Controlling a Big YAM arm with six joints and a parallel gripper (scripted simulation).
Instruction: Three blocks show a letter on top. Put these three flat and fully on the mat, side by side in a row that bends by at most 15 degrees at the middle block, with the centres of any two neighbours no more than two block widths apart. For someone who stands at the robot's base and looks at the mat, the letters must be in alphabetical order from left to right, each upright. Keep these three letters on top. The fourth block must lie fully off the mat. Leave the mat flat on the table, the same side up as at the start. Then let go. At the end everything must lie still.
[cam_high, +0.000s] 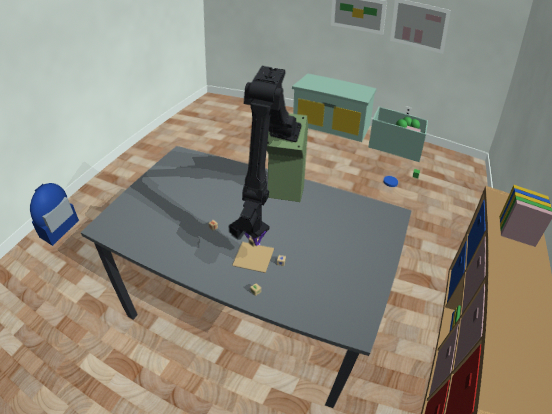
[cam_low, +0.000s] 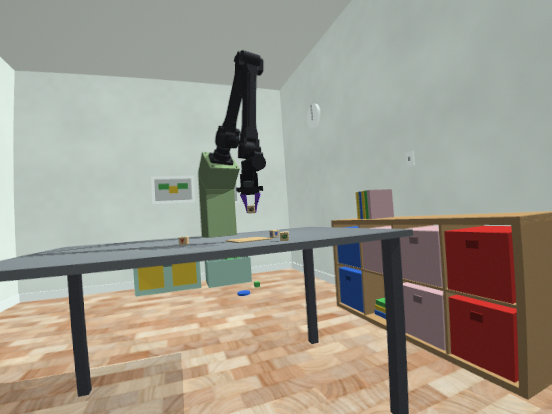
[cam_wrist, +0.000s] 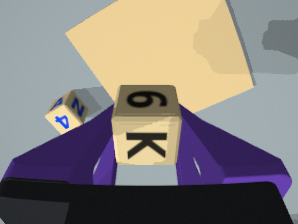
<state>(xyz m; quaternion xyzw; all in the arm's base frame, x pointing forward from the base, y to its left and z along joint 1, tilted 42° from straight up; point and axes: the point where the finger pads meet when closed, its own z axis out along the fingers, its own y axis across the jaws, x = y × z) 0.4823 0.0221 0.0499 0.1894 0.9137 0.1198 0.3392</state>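
Now: hand 2 cm past the mat, 1 cm to the left of it and 11 cm above it. From my hand the other things lie so: wooden block 1 cm above.
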